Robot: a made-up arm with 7 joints. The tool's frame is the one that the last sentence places. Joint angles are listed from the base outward.
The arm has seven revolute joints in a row. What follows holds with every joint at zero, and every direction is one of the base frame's. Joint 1 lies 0.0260 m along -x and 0.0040 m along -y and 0.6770 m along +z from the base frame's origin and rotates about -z. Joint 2 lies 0.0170 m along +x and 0.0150 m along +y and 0.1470 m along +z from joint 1 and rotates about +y. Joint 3 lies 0.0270 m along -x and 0.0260 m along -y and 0.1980 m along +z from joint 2 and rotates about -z. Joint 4 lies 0.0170 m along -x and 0.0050 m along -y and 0.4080 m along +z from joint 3 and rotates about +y. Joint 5 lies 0.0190 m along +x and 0.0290 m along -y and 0.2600 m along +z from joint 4 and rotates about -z. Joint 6 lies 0.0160 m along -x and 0.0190 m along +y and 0.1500 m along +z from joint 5 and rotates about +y. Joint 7 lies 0.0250 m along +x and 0.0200 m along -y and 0.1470 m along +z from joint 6 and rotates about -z. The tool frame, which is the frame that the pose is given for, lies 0.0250 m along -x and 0.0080 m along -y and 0.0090 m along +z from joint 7; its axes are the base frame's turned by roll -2.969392, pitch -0.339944 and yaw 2.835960 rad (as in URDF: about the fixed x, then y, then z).
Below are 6 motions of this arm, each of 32 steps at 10 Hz.
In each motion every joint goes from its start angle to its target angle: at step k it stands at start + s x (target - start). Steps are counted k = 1, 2, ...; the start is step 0. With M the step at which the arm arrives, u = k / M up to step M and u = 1 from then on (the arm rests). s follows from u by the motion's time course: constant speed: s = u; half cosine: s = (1 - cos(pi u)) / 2; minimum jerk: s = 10 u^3 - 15 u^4 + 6 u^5.
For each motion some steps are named. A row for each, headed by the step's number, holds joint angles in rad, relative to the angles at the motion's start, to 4 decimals.
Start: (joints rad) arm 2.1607 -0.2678 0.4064 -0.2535 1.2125 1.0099 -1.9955
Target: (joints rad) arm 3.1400 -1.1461 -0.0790 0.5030 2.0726 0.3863 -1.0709
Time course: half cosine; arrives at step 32
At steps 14, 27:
14: 0.3941 -0.3535 -0.1954 0.3045 0.3462 -0.2510 0.3721
27: 0.9215 -0.8264 -0.4567 0.7118 0.8093 -0.5868 0.8700

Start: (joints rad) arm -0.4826 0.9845 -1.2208 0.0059 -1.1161 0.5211 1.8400
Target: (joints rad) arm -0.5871 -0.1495 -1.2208 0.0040 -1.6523 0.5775 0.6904
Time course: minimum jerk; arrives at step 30
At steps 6, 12, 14, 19, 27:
6: -0.0061 -0.0657 0.0000 -0.0001 -0.0311 0.0033 -0.0666
12: -0.0332 -0.3600 0.0000 -0.0006 -0.1702 0.0179 -0.3649
14: -0.0457 -0.4963 0.0000 -0.0008 -0.2347 0.0247 -0.5032
19: -0.0772 -0.8373 0.0000 -0.0014 -0.3959 0.0416 -0.8489
27: -0.1036 -1.1243 0.0000 -0.0019 -0.5316 0.0559 -1.1398

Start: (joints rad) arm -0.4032 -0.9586 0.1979 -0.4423 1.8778 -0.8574 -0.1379
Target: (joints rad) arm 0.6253 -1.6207 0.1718 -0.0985 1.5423 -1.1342 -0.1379
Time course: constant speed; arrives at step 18
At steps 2, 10, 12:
2: 0.1143 -0.0736 -0.0029 0.0382 -0.0373 -0.0308 0.0000
10: 0.5714 -0.3678 -0.0145 0.1910 -0.1864 -0.1538 0.0000
12: 0.6857 -0.4414 -0.0174 0.2292 -0.2237 -0.1845 0.0000

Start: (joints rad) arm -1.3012 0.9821 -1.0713 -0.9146 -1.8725 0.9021 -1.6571
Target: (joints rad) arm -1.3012 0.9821 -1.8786 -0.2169 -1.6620 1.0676 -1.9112
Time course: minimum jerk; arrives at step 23
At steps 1, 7, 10, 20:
1: 0.0000 0.0000 -0.0006 0.0005 0.0002 0.0001 -0.0002
7: 0.0000 0.0000 -0.1363 0.1178 0.0355 0.0279 -0.0429
10: 0.0000 0.0000 -0.3060 0.2645 0.0798 0.0627 -0.0963
20: 0.0000 0.0000 -0.7927 0.6851 0.2067 0.1625 -0.2495

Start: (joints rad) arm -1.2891 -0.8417 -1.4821 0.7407 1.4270 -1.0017 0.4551
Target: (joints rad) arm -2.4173 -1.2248 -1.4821 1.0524 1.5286 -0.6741 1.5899
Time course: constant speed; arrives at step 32
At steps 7, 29, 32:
7: -0.2468 -0.0838 0.0000 0.0682 0.0222 0.0717 0.2482
29: -1.0224 -0.3472 0.0000 0.2825 0.0921 0.2969 1.0284
32: -1.1282 -0.3831 0.0000 0.3117 0.1016 0.3276 1.1348

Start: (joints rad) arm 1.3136 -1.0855 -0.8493 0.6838 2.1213 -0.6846 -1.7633
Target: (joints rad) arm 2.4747 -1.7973 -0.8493 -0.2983 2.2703 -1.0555 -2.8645
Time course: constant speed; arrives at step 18
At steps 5, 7, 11, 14, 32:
5: 0.3225 -0.1977 0.0000 -0.2728 0.0414 -0.1030 -0.3059
7: 0.4515 -0.2768 0.0000 -0.3819 0.0579 -0.1442 -0.4282
11: 0.7096 -0.4350 0.0000 -0.6002 0.0911 -0.2267 -0.6730
14: 0.9031 -0.5536 0.0000 -0.7639 0.1159 -0.2885 -0.8565
32: 1.1611 -0.7118 0.0000 -0.9821 0.1490 -0.3709 -1.1012

